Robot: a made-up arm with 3 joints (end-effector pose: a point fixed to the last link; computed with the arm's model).
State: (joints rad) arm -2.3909 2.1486 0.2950
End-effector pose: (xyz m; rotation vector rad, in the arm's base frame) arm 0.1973 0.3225 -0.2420 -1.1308 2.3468 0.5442
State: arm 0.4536 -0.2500 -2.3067
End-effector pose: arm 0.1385 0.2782 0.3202 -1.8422 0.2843 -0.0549
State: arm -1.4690 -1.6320 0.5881
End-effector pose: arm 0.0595 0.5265 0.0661 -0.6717 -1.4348 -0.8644
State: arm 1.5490 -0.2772 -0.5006
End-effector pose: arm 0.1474 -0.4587 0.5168 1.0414 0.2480 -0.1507
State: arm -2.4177 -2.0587 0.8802
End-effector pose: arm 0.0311 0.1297 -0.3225 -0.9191 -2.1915 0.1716
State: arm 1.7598 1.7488 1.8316
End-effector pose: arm 0.4377 -0.2297 0.2331 -1.8035 -0.0794 -2.2112
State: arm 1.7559 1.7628 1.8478
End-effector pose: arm 0.4376 -0.2255 0.2387 -1.7832 -0.1021 -2.2199
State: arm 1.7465 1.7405 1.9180
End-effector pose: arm 0.4348 -0.2034 0.2378 -1.7726 -0.1864 -2.1682
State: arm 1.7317 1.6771 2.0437
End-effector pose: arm 0.4252 -0.1636 0.2281 -1.7678 -0.3215 -2.0444
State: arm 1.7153 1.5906 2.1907
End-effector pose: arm 0.4060 -0.1189 0.2132 -1.7585 -0.4552 -1.8788
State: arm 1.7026 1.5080 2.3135
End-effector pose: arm 0.3832 -0.0840 0.1994 -1.7454 -0.5441 -1.7256
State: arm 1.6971 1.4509 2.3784
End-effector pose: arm 0.3678 -0.0665 0.1902 -1.7416 -0.5778 -1.6302
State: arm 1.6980 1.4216 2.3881
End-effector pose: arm 0.3634 -0.0634 0.1845 -1.7526 -0.5731 -1.5944
